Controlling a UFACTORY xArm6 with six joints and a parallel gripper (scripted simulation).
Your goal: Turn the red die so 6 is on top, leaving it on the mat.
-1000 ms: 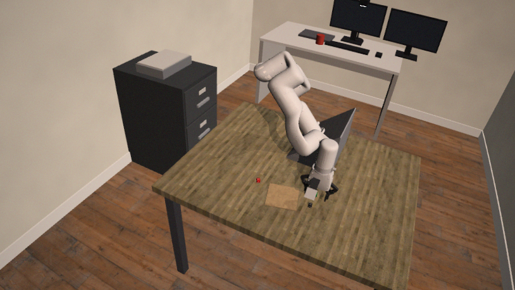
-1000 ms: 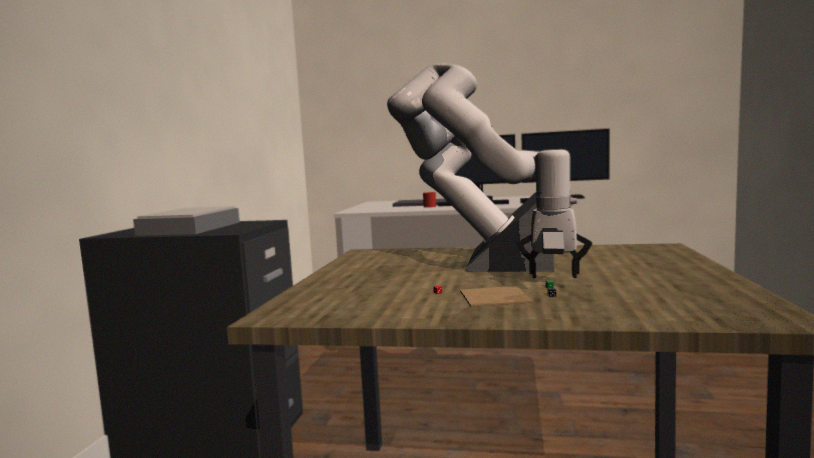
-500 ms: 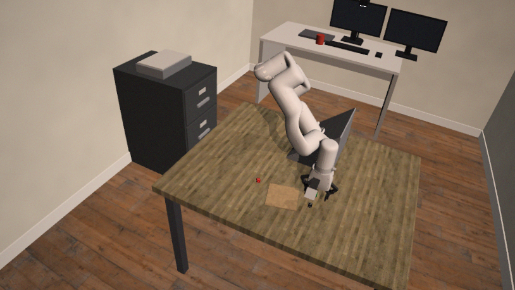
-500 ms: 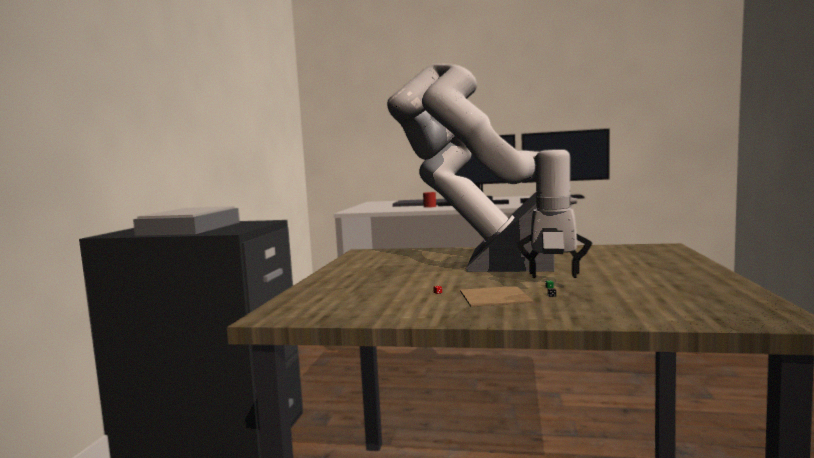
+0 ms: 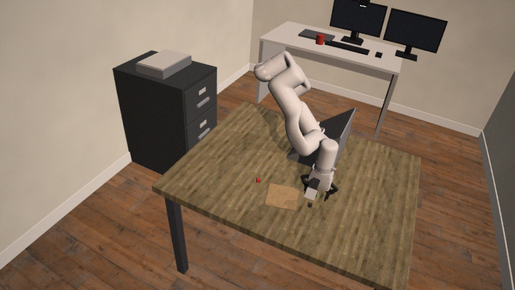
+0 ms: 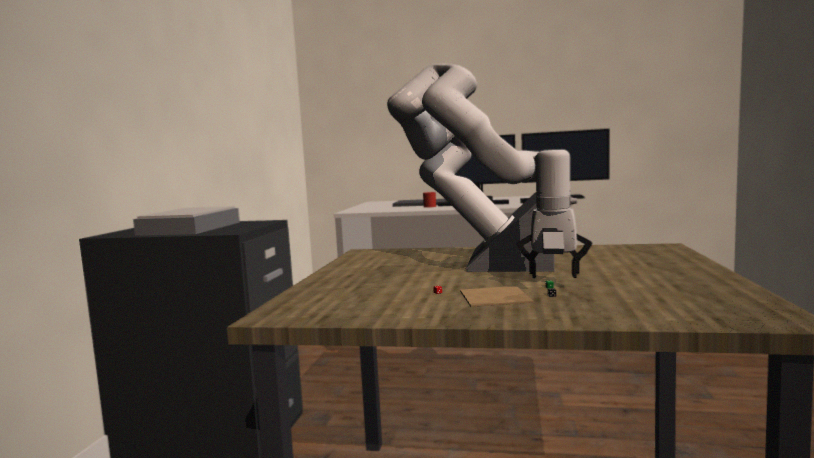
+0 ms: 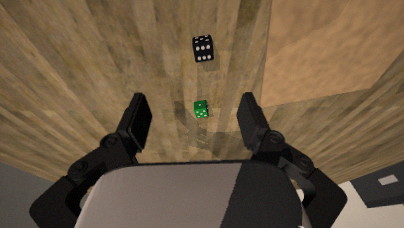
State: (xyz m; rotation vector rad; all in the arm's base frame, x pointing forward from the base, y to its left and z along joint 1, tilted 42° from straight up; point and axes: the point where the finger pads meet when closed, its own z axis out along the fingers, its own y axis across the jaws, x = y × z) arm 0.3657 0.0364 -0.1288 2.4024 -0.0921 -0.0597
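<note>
The green die lies 4 cm below my hand, 4 cm behind it and 1 cm to the right of it. The rest, counted from my hand: tan mat 14 cm to the right, 4 cm below, 4 cm ahead; red die 28 cm to the right, 4 cm below; black die 4 cm below, 4 cm ahead, 1 cm to the right.
</note>
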